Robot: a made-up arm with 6 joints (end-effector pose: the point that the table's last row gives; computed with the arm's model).
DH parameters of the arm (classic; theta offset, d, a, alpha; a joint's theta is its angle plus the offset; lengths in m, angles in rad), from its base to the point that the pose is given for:
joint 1: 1.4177 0 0.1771 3.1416
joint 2: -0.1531 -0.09 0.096 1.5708
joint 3: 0 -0.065 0.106 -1.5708
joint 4: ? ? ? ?
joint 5: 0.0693 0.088 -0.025 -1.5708
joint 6: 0 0.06 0.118 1.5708
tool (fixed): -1.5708 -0.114 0 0
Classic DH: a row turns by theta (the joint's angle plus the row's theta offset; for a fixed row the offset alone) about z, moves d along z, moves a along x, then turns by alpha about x.
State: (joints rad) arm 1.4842 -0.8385 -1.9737 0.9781 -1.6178 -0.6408
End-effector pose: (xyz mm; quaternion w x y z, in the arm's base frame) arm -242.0 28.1 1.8 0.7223 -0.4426 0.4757 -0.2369
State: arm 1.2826 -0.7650 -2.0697 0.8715 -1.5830 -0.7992
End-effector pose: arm -227.9 107.5 -12.1 0.6711 -0.3036 0.5756 -0.3551
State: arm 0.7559 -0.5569 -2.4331 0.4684 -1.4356 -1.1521
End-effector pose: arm -90.0 263.1 -41.6 0.2975 0.1512 0.7309 -0.5953
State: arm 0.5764 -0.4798 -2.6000 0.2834 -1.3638 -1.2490
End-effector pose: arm -23.4 282.7 -53.6 0.0852 0.3195 0.7175 -0.6131
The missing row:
joint 4: 0.0693 0 -0.1734 3.1416
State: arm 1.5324 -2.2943 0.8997 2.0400 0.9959 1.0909
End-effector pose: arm 71.7 11.2 -118.2 0.3091 0.1994 -0.7009 0.6111
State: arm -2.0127 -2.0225 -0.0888 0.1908 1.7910 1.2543
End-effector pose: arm 265.6 -115.0 20.1 0.5789 -0.3812 -0.4483 0.5645
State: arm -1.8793 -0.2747 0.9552 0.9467 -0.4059 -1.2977
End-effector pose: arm 450.1 -107.2 108.3 0.3407 -0.3139 -0.4883 -0.7395
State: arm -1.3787 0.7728 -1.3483 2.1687 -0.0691 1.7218
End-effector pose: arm 418.1 35.5 435.3 0.1755 0.7526 0.4985 -0.3928
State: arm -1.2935 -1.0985 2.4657 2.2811 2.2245 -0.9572
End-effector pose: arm 44.8 -70.6 -232.4 0.7254 -0.6839 0.0387 -0.0670
